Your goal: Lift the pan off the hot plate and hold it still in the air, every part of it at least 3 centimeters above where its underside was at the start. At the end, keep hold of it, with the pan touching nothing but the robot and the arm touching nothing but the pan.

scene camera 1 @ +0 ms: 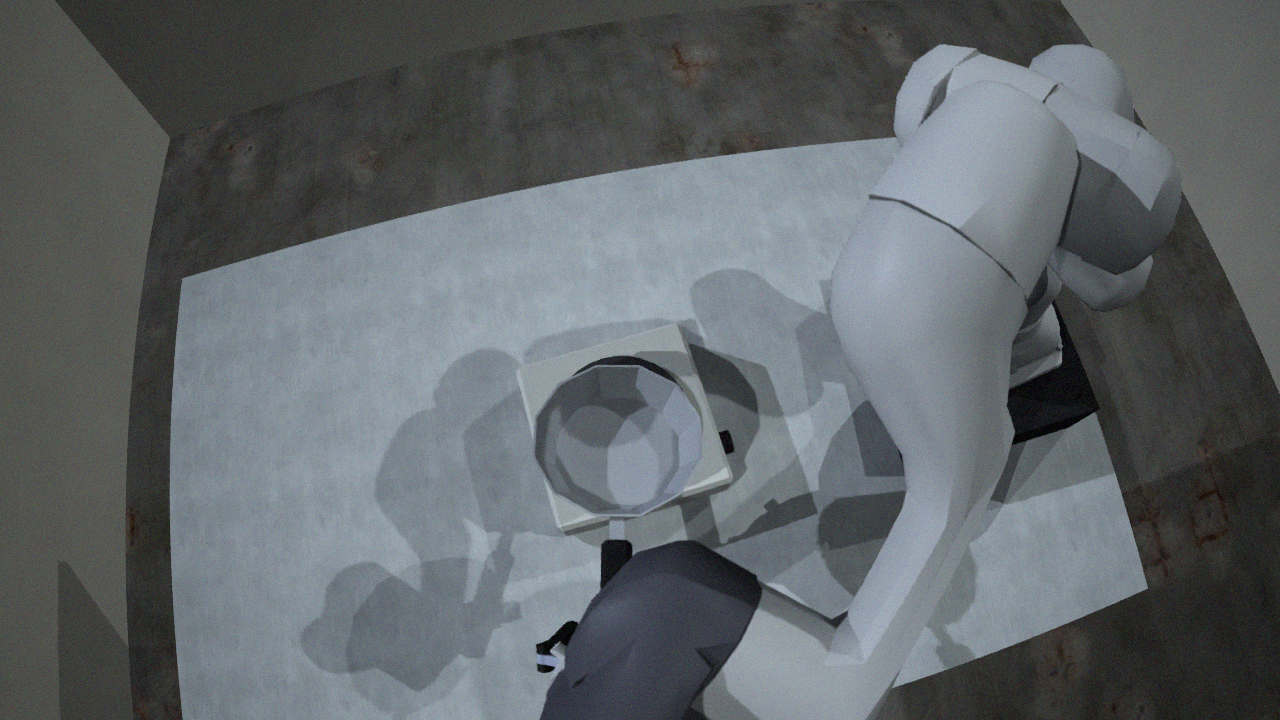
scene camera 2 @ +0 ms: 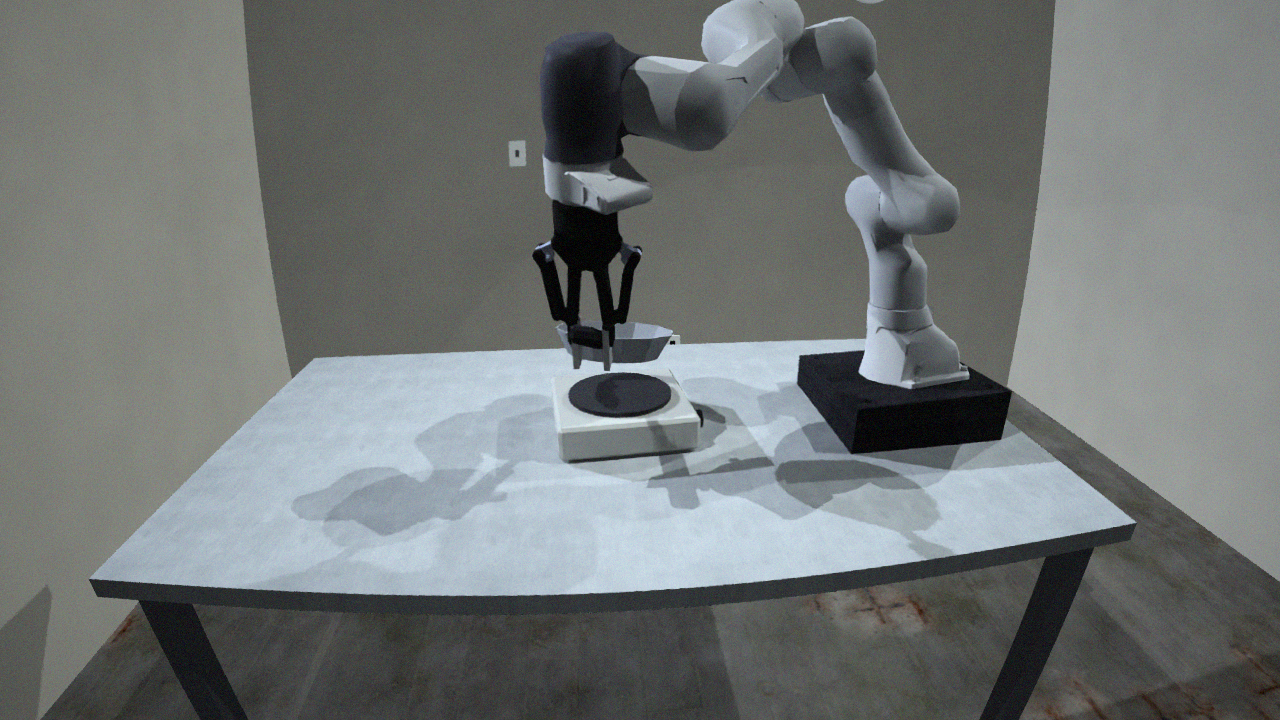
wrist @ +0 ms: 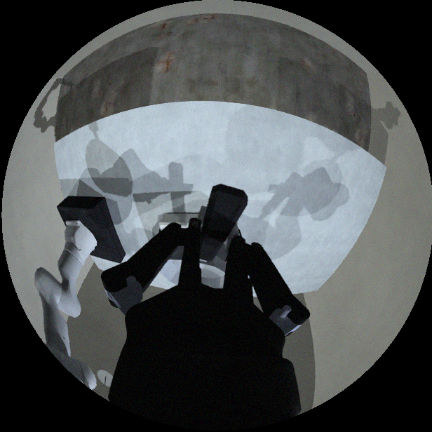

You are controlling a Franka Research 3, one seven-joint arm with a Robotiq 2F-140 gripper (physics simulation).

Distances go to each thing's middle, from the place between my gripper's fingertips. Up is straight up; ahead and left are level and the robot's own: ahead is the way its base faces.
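There's a grey pan (scene camera 2: pixel 634 342) here, and my gripper is 30 mm past it and 110 mm to the left of it. The cream hot plate (scene camera 1: pixel 664 350) is 190 mm below my hand, 40 mm behind it and 260 mm to the right of it.
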